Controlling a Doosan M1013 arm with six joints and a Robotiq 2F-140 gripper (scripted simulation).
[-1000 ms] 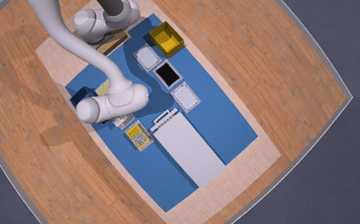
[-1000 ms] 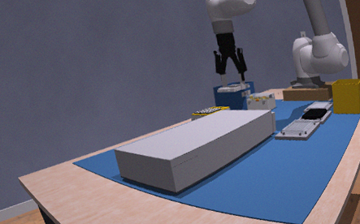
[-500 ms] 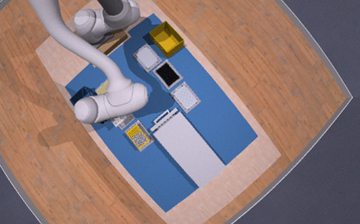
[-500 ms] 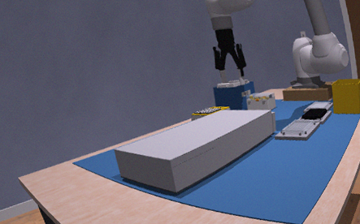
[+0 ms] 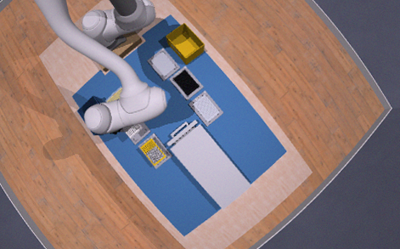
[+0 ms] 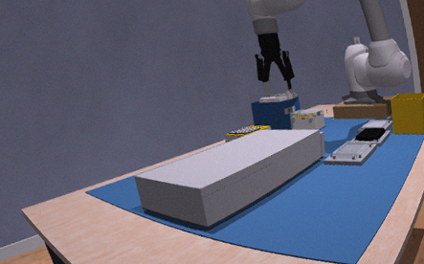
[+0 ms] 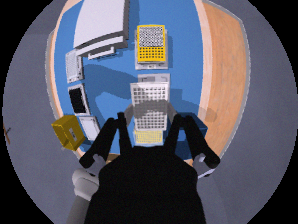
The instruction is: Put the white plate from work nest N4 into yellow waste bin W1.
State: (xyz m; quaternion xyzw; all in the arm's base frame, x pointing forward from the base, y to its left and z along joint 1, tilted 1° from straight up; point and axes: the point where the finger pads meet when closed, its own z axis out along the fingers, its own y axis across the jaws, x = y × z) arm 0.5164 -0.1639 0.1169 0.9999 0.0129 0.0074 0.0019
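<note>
My hand is 500 mm to the right of the yellow bin, 180 mm past it and 130 mm above it. From my hand the other things lie so: white plate (20 mm below); then yellow rack (180 mm ahead, 110 mm below, 10 mm to the right); then grey nest (160 mm below, 20 mm to the right, 10 mm ahead).
</note>
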